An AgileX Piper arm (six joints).
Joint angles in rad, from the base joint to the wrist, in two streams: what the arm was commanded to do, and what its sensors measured. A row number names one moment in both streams.
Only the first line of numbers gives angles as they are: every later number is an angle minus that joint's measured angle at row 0.
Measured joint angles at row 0:
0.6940 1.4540 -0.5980 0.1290 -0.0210 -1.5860
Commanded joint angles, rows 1 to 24:
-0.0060 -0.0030 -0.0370 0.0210 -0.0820 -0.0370
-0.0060 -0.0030 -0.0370 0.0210 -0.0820 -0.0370
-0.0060 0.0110 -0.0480 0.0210 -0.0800 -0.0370
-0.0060 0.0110 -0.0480 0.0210 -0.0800 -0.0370
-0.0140 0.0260 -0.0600 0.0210 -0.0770 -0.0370
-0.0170 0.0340 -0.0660 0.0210 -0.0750 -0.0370
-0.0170 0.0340 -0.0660 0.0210 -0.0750 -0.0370
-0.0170 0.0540 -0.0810 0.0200 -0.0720 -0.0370
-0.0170 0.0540 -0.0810 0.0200 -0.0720 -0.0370
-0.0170 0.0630 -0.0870 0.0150 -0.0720 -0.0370
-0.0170 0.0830 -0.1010 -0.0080 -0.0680 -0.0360
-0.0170 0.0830 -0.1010 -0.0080 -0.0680 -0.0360
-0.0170 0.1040 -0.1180 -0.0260 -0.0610 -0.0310
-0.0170 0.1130 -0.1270 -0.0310 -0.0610 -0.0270
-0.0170 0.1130 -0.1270 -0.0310 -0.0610 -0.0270
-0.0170 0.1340 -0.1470 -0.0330 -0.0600 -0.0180
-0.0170 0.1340 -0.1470 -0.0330 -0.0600 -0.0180
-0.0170 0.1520 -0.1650 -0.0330 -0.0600 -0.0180
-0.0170 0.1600 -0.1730 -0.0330 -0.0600 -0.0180
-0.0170 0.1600 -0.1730 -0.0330 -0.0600 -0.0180
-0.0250 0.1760 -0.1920 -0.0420 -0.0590 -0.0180
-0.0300 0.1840 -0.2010 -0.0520 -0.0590 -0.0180
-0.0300 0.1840 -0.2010 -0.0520 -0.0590 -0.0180
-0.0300 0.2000 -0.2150 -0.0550 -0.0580 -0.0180
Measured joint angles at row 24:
-0.0210 0.1930 -0.1790 -0.0410 0.0090 -0.0140
